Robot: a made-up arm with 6 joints. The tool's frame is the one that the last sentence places.
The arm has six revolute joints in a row. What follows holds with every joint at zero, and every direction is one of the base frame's. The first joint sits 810 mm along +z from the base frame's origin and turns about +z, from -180 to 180 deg. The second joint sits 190 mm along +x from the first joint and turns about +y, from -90 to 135 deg. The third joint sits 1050 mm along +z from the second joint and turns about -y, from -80.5 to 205 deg. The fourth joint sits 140 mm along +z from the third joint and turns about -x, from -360 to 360 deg. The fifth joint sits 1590 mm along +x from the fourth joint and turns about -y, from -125 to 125 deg. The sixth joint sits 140 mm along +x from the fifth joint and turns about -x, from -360 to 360 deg. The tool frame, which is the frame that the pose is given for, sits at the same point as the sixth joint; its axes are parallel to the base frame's.
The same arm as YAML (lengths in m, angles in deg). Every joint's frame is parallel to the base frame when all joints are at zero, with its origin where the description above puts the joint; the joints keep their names.
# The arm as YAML. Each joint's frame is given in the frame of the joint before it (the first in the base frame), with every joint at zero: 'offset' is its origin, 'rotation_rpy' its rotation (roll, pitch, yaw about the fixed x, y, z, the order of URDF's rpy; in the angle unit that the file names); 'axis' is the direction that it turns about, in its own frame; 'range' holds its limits. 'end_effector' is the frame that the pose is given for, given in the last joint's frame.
length_unit: m
angle_unit: deg
chain:
  - id: joint 1
    offset: [0.0, 0.0, 0.81]
    rotation_rpy: [0.0, 0.0, 0.0]
    axis: [0.0, 0.0, 1.0]
    range: [-180.0, 180.0]
  - id: joint 2
    offset: [0.19, 0.0, 0.0]
    rotation_rpy: [0.0, 0.0, 0.0]
    axis: [0.0, 1.0, 0.0]
    range: [-90.0, 135.0]
  - id: joint 3
    offset: [0.0, 0.0, 1.05]
    rotation_rpy: [0.0, 0.0, 0.0]
    axis: [0.0, -1.0, 0.0]
    range: [-80.5, 205.0]
  - id: joint 4
    offset: [0.0, 0.0, 0.14]
    rotation_rpy: [0.0, 0.0, 0.0]
    axis: [-1.0, 0.0, 0.0]
    range: [-360.0, 360.0]
  - id: joint 5
    offset: [1.59, 0.0, 0.0]
    rotation_rpy: [0.0, 0.0, 0.0]
    axis: [0.0, -1.0, 0.0]
    range: [-125.0, 125.0]
  - id: joint 6
    offset: [0.14, 0.0, 0.0]
    rotation_rpy: [0.0, 0.0, 0.0]
    axis: [-1.0, 0.0, 0.0]
    range: [-360.0, 360.0]
end_effector:
  offset: [0.0, 0.0, 0.0]
  rotation_rpy: [0.0, 0.0, 0.0]

